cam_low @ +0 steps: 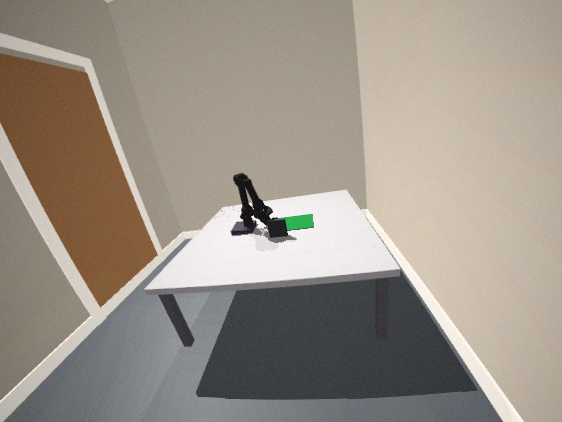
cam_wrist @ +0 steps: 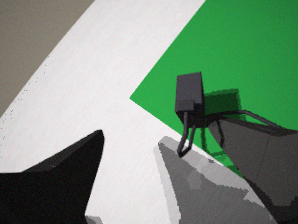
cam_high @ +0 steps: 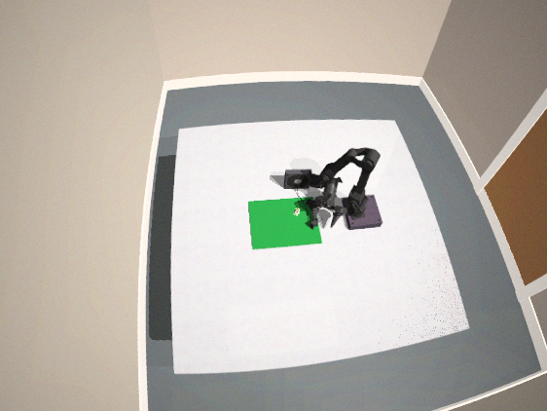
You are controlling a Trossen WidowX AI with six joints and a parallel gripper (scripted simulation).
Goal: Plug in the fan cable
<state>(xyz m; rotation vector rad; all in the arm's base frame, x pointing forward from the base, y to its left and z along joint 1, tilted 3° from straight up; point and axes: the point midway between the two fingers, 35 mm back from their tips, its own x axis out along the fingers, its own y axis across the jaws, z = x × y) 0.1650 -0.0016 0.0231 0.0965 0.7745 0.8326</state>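
Now: the dark fan plug 3 cm ahead of my gripper tip and 2 cm to the right of it. Also, from my gripper tip: green board (15 cm ahead, 7 cm to the right, 4 cm below); square fan (4 cm ahead, 24 cm to the right, 3 cm above); fan header (8 cm ahead, 11 cm to the right, 3 cm below).
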